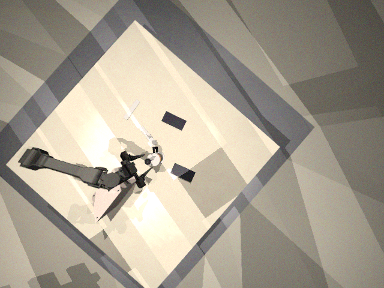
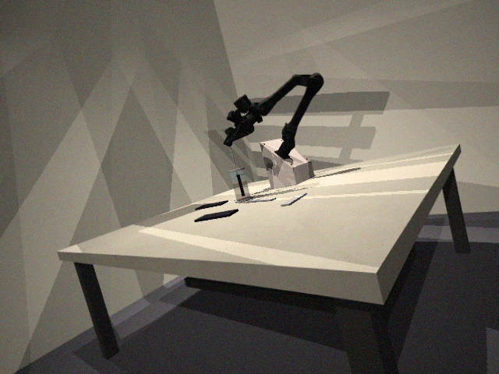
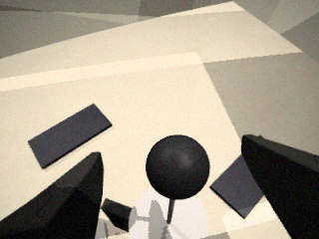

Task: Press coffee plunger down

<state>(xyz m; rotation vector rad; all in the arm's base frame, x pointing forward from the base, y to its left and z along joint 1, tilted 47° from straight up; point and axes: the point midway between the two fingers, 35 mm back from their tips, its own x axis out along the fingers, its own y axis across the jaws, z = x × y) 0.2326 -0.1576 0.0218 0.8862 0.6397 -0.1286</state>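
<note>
My gripper tip is 140 mm above the coffee press, 10 mm to the right of it and 10 mm short of it.
</note>
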